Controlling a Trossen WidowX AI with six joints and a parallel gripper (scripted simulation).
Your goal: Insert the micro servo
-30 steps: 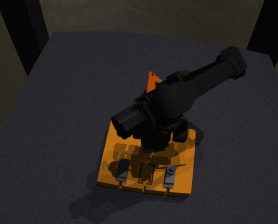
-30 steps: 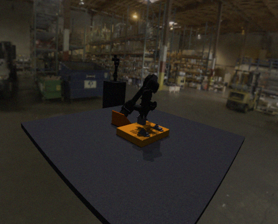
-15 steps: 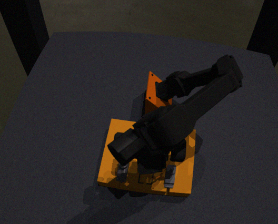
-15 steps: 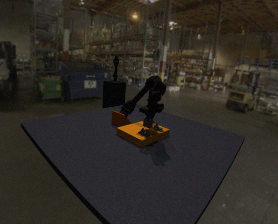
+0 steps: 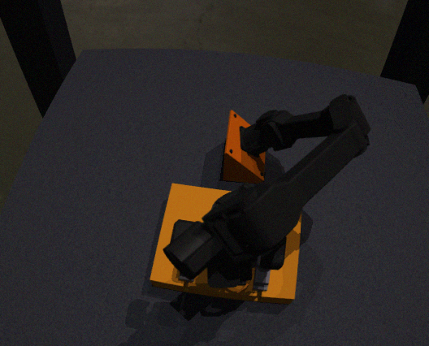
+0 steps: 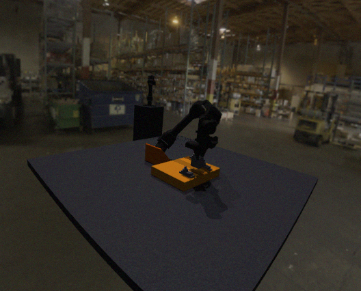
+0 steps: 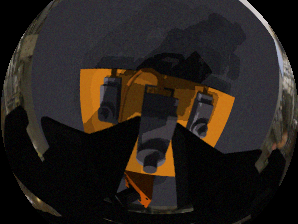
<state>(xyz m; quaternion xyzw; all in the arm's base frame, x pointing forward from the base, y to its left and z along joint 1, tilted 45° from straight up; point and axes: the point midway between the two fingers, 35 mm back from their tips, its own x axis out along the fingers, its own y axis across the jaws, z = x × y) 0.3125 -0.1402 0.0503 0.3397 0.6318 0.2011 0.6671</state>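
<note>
My gripper tip is 12 cm past the orange deck, 10 cm above it and 2 cm to the right of it.
</note>
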